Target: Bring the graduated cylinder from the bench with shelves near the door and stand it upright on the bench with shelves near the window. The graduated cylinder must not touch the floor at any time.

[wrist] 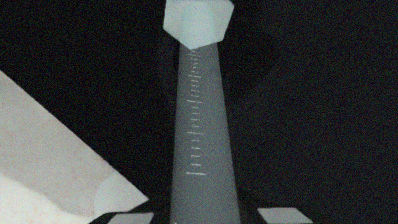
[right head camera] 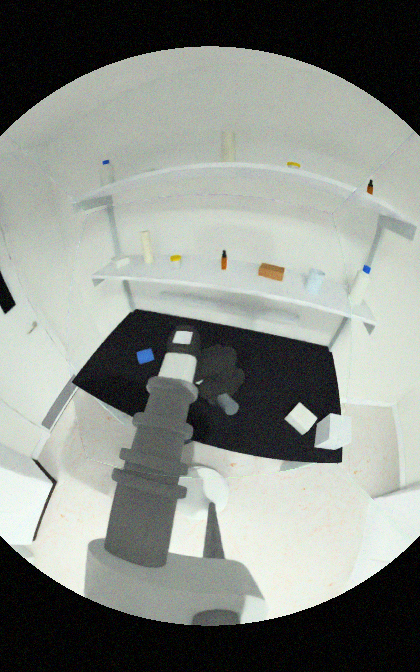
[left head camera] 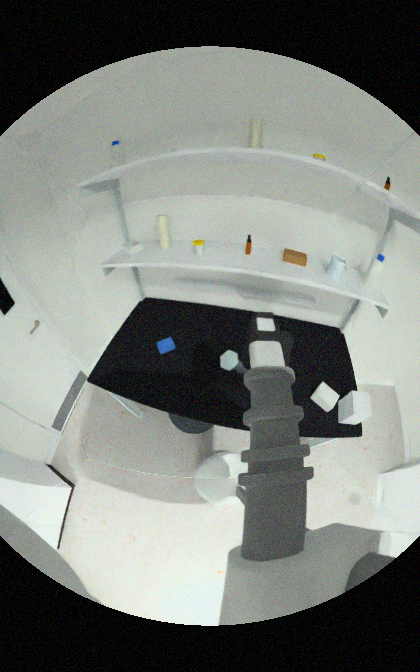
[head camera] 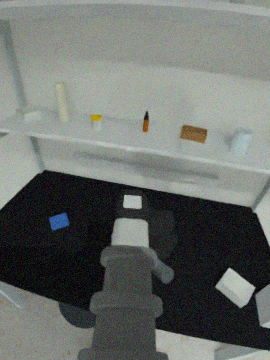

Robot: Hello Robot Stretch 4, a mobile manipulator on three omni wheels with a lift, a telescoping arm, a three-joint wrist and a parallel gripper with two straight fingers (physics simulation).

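Places are measured from the robot's base along level axes (x ahead, y left, z up), in centimetres.
Pixels of known places: gripper, fingertip midpoint: (wrist: 203, 206).
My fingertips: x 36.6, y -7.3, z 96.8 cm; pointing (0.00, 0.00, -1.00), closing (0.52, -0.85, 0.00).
Behind a point stands the place of what it marks.
The graduated cylinder (wrist: 202, 130) @[x 41.3, y -4.5, z 98.3 cm] is a clear grey tube with white marks and a pale hexagonal base. In the wrist view it runs from between the fingers to its base at the top. Its base end (left head camera: 229, 360) shows left of the arm, and its other end (head camera: 164, 272) @[x 31.1, y -9.8, z 105.4 cm] (right head camera: 228, 404) sticks out right of the arm. It is held lying over, not upright, above the black top of the bench with shelves (head camera: 30, 200) @[x 83.5, y 61.8, z 73.5 cm] (left head camera: 125, 360) (right head camera: 280, 365). My gripper (wrist: 203, 206) @[x 36.6, y -7.3, z 96.8 cm] (right head camera: 216, 384) is shut on it. The arm hides its middle in the head view. The window bench cannot be identified.
A blue block (head camera: 59, 221) @[x 66.8, y 36.5, z 77.4 cm] lies left on the bench; a white box (head camera: 235, 287) @[x 37.4, y -44.1, z 79.2 cm] and a pale block (left head camera: 355, 407) are at the right. The lower shelf (head camera: 120, 140) @[x 78.3, y 6.4, z 119.2 cm] holds bottles, a jar, a brown box and a beaker (head camera: 241, 141) @[x 74.4, y -42.0, z 124.9 cm]. A door handle (left head camera: 34, 327) shows at left. A round stool (left head camera: 220, 477) stands in front.
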